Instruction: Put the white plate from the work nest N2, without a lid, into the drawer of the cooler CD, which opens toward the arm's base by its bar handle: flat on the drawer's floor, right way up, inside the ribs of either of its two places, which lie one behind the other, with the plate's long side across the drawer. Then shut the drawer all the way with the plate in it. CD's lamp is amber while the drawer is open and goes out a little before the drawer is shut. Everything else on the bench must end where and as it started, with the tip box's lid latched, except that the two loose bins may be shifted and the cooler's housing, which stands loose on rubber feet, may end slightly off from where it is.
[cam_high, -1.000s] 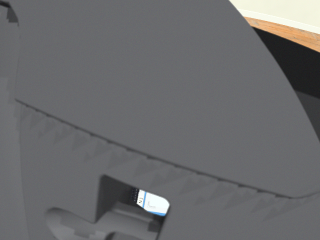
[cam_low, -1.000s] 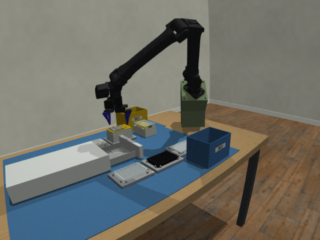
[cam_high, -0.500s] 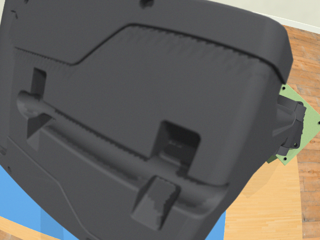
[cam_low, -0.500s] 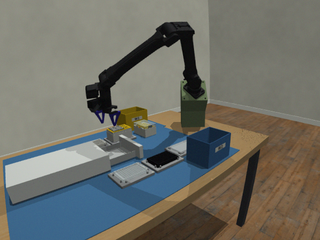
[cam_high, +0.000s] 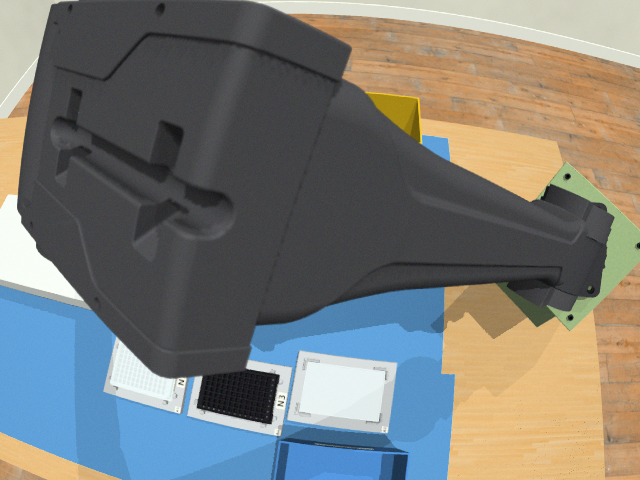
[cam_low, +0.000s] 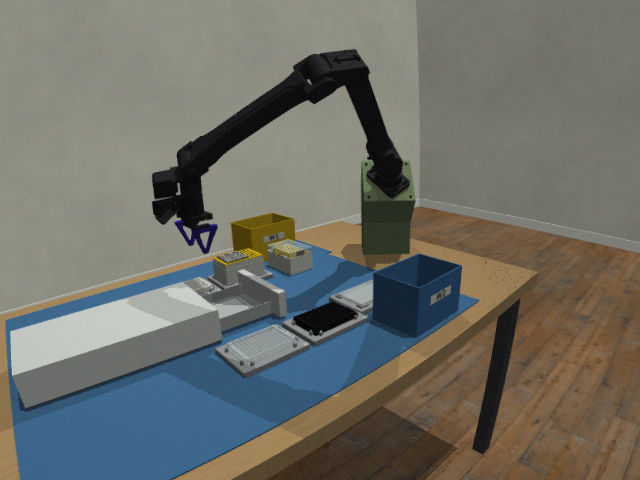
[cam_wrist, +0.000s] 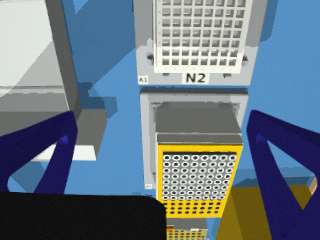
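My gripper is now 120 mm above the white plate, 40 mm short of it and 30 mm to the left of it. Round my hand: yellow tip box: 130 mm behind, 90 mm below, 70 mm to the right; grey nest N2: 140 mm below, 40 mm ahead, 30 mm to the right; drawer: 170 mm to the left, 120 mm below.
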